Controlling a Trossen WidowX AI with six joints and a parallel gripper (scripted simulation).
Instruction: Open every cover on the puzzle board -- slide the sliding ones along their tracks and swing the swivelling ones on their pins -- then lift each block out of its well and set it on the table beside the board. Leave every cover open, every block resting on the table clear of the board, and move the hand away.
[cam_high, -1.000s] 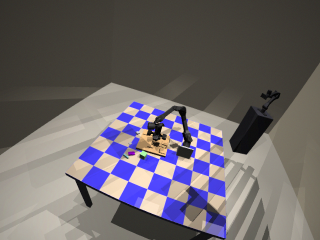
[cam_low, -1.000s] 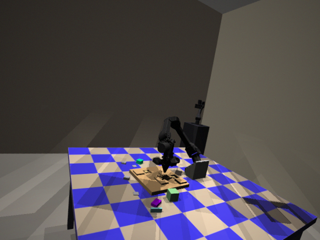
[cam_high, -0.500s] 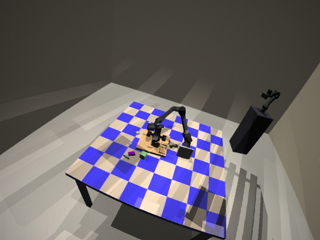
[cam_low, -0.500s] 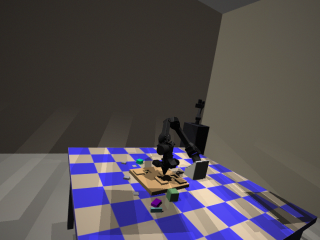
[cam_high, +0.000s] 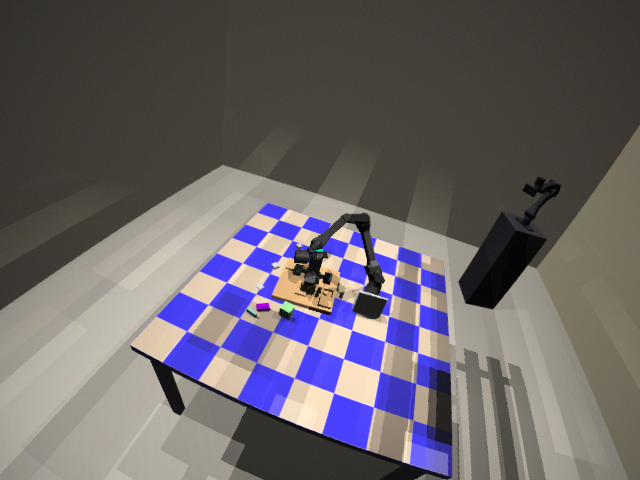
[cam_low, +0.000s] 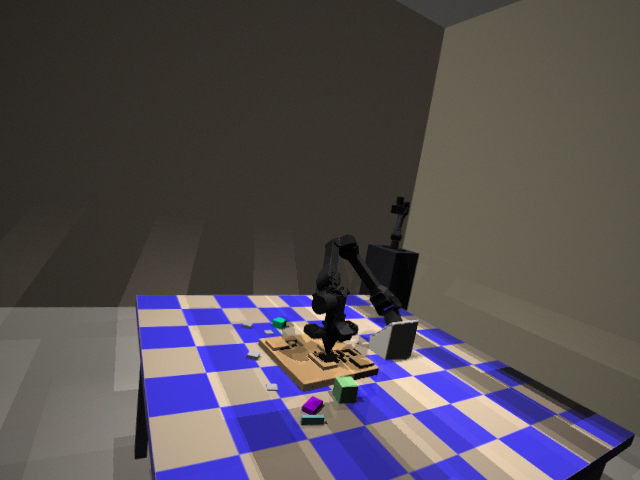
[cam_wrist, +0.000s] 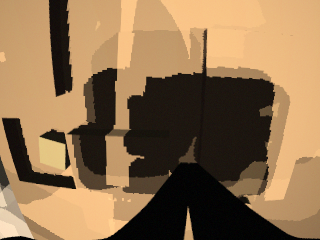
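Now: the tan puzzle board 1 cm ahead of my gripper tip, 3 cm to the right of it and 2 cm below it. From my gripper tip the other things lie so: dark green block (1 cm behind, 31 cm to the right, 2 cm below); green cube (8 cm ahead, 18 cm to the left, 1 cm below); purple block (19 cm ahead, 18 cm to the left, 3 cm below).
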